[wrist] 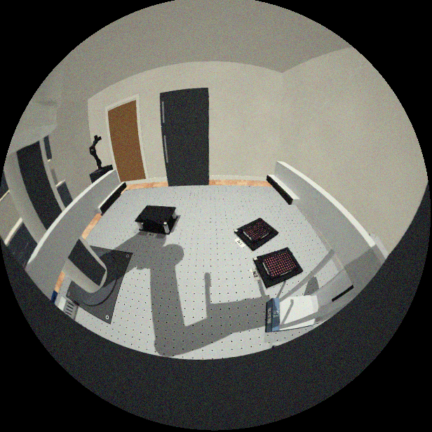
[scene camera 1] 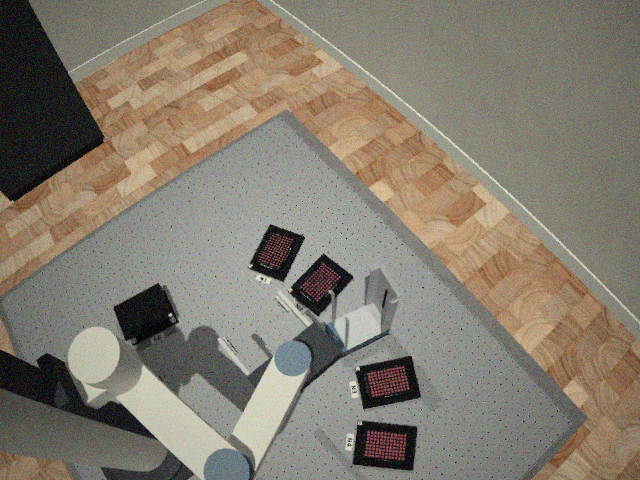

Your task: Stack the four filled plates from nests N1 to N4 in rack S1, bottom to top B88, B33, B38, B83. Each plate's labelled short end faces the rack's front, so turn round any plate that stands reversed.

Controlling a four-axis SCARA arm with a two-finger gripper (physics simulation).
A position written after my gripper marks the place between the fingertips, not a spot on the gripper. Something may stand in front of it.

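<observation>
My gripper [scene camera 1: 249, 316] is visible, and the wrist view also gives the gripper [wrist: 192, 168]. A rack back panel [wrist: 324, 298] is visible too.
</observation>
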